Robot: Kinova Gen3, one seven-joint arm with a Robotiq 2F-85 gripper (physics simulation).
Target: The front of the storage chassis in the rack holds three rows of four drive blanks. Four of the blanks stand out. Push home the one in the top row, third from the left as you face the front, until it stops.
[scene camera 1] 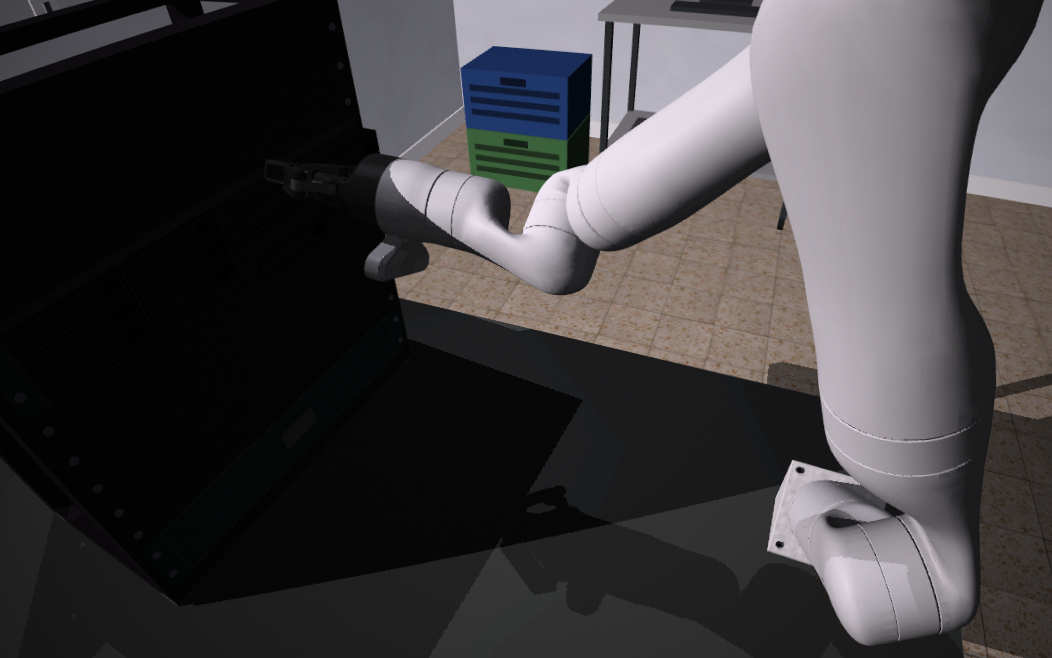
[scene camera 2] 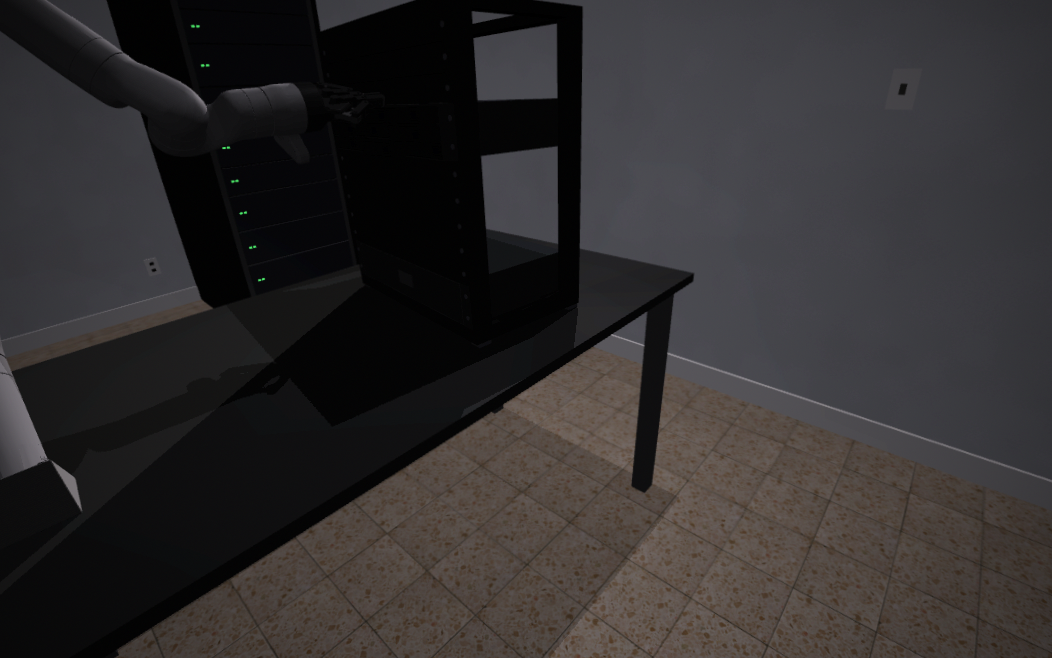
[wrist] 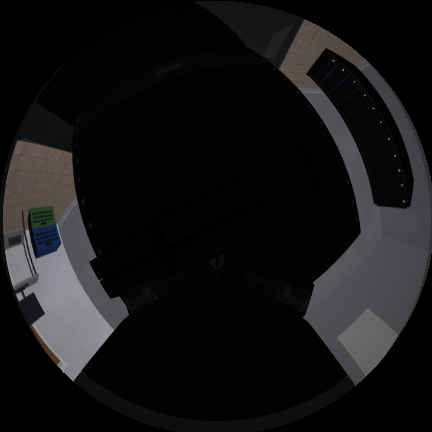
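Where they show: gripper, between the fingertips: [scene camera 1: 269, 169] [scene camera 2: 382, 99] [wrist: 216, 262]; arm's base, origin of its link: [scene camera 2: 7, 490].
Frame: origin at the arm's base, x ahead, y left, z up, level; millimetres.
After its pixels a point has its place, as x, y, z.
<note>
The storage chassis [scene camera 2: 448, 128] @(669, -122, 353) sits in the black rack [scene camera 1: 341, 69] @(668, -131, 453) [scene camera 2: 570, 178] @(926, -187, 242) and is almost lost in shadow. Faint outlines of its drive blanks show in scene camera 1 and the wrist view. The top-row blank third from the left [scene camera 1: 259, 213] @(649, 83, 376) [wrist: 227, 232] @(646, 64, 373) is very dark; how far it stands out cannot be told. My gripper [scene camera 1: 275, 170] @(662, 38, 402) [scene camera 2: 378, 99] @(662, 38, 402) [wrist: 216, 262] @(662, 38, 402) is shut and empty, pointing at the chassis front, by the top row and right of the middle as one faces it. Whether the fingertips touch a blank is hidden by the dark.
The rack stands on a dark table [scene camera 1: 659, 434] @(227, -110, -47) [scene camera 2: 620, 267] @(1247, -138, -47). A second rack with green lights [scene camera 2: 271, 186] [wrist: 372, 120] stands beyond it. Blue [scene camera 1: 515, 96] and green [scene camera 1: 515, 159] crates stand on the floor behind the arm, near a grey side table [scene camera 1: 651, 13].
</note>
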